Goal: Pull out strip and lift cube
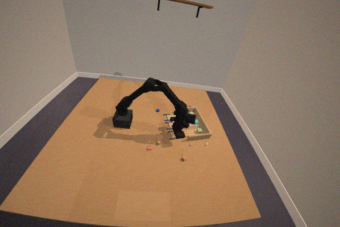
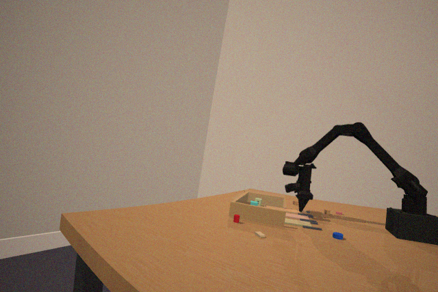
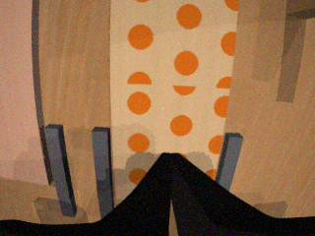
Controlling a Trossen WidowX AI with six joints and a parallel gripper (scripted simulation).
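The pink piece lies 180 mm behind my gripper tip and 140 mm to the right of it. Also, from my gripper tip: blue disc 260 mm to the left, 140 mm behind; red cylinder 350 mm to the left, 160 mm ahead.
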